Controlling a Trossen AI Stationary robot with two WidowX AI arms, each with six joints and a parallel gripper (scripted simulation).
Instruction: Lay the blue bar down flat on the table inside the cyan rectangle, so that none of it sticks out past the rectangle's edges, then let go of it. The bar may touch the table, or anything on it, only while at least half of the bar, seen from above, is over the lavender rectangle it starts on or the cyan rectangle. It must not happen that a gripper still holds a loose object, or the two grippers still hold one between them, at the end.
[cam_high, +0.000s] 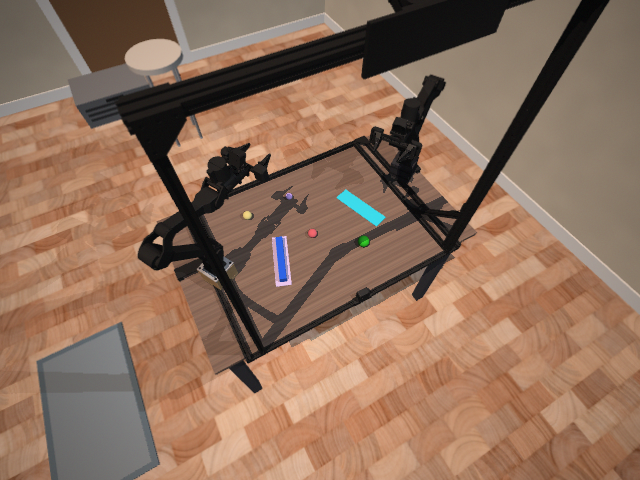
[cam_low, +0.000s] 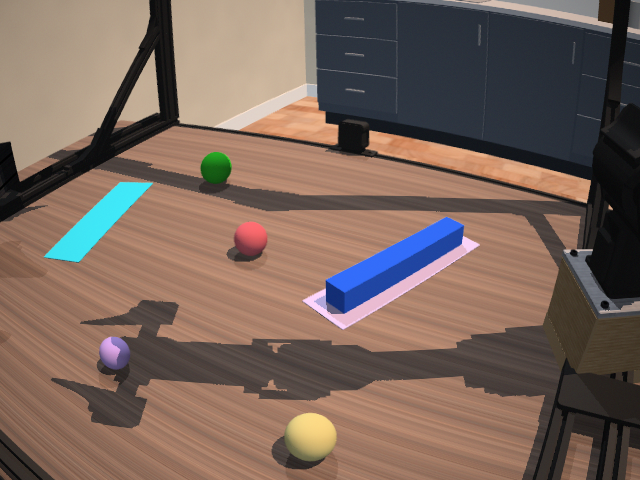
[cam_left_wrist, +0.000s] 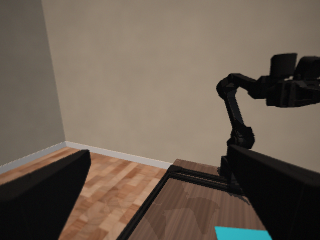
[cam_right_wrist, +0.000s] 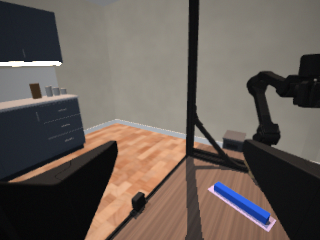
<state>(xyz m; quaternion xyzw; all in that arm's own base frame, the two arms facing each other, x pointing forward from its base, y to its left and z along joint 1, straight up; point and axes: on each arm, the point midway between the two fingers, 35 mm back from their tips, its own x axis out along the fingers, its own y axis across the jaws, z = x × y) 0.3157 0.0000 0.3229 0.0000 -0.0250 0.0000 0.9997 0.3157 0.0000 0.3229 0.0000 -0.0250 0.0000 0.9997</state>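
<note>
Now: left hand 190 mm past the blue bar, 50 mm to the right of it and 400 mm above it. Also, from my left hand: red ball: 160 mm behind, 130 mm to the right, 400 mm below; then yellow ball: 80 mm ahead, 60 mm to the left, 400 mm below; then purple ball: 70 mm ahead, 150 mm to the right, 400 mm below.
Right now the blue bar is 60 mm ahead of my right hand, 450 mm to the left of it and 410 mm below it. From my right hand the other things lie so: cyan rectangle: 90 mm ahead, 420 mm below; green ball: 70 mm behind, 120 mm to the left, 400 mm below; red ball: 90 mm ahead, 270 mm to the left, 400 mm below.
</note>
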